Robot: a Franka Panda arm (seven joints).
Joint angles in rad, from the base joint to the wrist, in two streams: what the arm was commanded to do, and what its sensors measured. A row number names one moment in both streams.
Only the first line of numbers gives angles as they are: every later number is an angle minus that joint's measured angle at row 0.
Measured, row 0:
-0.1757, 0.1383, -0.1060, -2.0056, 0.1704, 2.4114, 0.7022
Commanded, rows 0 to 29:
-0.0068, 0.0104, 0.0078, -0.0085, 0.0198, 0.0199, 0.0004
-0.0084, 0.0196, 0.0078, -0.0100, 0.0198, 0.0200, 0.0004
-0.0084, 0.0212, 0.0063, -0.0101, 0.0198, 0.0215, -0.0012
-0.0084, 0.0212, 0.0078, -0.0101, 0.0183, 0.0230, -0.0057
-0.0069, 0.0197, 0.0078, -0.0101, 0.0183, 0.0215, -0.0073
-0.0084, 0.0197, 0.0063, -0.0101, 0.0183, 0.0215, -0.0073
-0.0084, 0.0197, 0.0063, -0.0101, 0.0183, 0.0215, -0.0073
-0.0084, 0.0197, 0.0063, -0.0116, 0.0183, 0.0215, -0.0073
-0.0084, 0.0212, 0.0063, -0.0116, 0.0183, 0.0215, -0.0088
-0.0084, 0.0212, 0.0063, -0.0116, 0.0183, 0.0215, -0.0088
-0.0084, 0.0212, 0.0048, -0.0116, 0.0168, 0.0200, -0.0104
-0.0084, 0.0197, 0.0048, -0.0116, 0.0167, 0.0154, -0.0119
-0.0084, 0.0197, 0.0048, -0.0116, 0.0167, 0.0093, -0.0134
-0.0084, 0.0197, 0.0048, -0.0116, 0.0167, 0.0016, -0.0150
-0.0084, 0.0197, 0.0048, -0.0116, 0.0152, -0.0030, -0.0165
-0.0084, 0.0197, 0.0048, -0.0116, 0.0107, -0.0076, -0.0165
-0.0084, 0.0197, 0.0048, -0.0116, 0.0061, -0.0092, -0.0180
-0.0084, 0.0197, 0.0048, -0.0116, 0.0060, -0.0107, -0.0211
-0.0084, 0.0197, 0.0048, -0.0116, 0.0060, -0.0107, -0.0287
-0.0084, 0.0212, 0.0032, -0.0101, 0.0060, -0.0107, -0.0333
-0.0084, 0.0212, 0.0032, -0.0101, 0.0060, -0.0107, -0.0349
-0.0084, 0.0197, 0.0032, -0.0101, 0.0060, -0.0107, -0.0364
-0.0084, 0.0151, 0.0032, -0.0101, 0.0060, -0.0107, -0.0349
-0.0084, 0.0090, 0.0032, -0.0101, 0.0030, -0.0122, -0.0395
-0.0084, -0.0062, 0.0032, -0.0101, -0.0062, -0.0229, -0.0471
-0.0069, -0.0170, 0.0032, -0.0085, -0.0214, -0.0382, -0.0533
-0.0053, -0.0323, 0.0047, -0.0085, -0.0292, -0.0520, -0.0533
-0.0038, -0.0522, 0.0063, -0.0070, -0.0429, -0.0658, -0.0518
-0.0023, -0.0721, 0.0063, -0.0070, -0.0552, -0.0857, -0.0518
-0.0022, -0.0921, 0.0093, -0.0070, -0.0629, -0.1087, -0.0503
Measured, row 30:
0.0000, -0.0116, -0.0003, 0.0004, -0.0256, -0.0327, -0.0418
